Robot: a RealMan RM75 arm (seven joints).
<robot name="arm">
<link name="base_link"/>
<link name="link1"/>
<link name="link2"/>
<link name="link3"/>
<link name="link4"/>
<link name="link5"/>
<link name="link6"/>
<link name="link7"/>
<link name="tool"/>
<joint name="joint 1" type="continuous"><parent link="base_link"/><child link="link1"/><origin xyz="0 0 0.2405" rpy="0 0 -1.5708"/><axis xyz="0 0 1"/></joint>
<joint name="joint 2" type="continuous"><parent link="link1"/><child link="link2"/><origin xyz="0 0 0" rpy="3.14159 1.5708 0"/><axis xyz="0 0 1"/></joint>
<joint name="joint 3" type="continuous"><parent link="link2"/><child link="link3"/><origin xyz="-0.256 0 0" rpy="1.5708 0 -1.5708"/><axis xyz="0 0 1"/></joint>
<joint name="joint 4" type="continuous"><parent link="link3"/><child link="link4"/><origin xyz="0 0 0" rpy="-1.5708 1.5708 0"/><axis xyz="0 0 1"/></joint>
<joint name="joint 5" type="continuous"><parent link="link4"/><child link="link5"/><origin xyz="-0.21 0 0" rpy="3.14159 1.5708 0"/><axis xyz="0 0 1"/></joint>
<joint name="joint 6" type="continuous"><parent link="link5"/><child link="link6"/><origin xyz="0 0 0" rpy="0 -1.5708 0"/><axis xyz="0 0 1"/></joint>
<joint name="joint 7" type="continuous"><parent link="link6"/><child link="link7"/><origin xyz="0.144 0 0" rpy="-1.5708 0 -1.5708"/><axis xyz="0 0 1"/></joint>
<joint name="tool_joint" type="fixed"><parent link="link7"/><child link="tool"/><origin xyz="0 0 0" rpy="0 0 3.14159"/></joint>
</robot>
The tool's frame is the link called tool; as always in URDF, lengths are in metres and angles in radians. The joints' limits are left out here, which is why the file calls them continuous.
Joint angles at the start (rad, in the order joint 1, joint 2, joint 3, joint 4, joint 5, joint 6, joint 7):
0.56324 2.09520 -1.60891 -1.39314 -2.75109 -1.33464 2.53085
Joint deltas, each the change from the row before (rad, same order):
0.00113 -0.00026 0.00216 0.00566 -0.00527 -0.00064 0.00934
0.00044 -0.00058 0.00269 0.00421 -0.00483 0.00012 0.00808
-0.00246 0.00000 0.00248 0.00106 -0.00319 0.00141 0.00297
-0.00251 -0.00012 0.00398 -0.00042 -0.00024 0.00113 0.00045
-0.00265 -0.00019 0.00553 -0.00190 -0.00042 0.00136 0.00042
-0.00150 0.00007 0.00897 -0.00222 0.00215 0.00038 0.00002
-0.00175 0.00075 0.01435 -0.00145 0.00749 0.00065 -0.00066
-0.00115 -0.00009 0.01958 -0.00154 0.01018 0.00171 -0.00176
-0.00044 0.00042 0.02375 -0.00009 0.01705 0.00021 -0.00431
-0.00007 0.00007 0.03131 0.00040 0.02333 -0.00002 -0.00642
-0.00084 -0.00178 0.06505 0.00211 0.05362 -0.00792 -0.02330
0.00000 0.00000 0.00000 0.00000 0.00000 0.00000 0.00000
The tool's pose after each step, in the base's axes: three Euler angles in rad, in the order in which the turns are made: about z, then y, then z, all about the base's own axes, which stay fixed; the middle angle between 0 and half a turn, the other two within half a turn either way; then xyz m. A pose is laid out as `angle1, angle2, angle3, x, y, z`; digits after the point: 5 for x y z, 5 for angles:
-2.07145, 2.47010, 0.64802, 0.17319, 0.36272, -0.02594
-2.06467, 2.46467, 0.64311, 0.17483, 0.36325, -0.02526
-2.05853, 2.46128, 0.64223, 0.17633, 0.36338, -0.02461
-2.05100, 2.46052, 0.64433, 0.17734, 0.36354, -0.02376
-2.04002, 2.45931, 0.64966, 0.17814, 0.36396, -0.02242
-2.02465, 2.46058, 0.65752, 0.17843, 0.36465, -0.02072
-2.00042, 2.46701, 0.66893, 0.17868, 0.36548, -0.01878
-1.96716, 2.47412, 0.68698, 0.17889, 0.36704, -0.01573
-1.92921, 2.48769, 0.70718, 0.17881, 0.36848, -0.01279
-1.87799, 2.50511, 0.73623, 0.17868, 0.37042, -0.00877
-1.78067, 2.54351, 0.79527, 0.17929, 0.37324, -0.00016
-1.78067, 2.54351, 0.79527, 0.17929, 0.37324, -0.00016

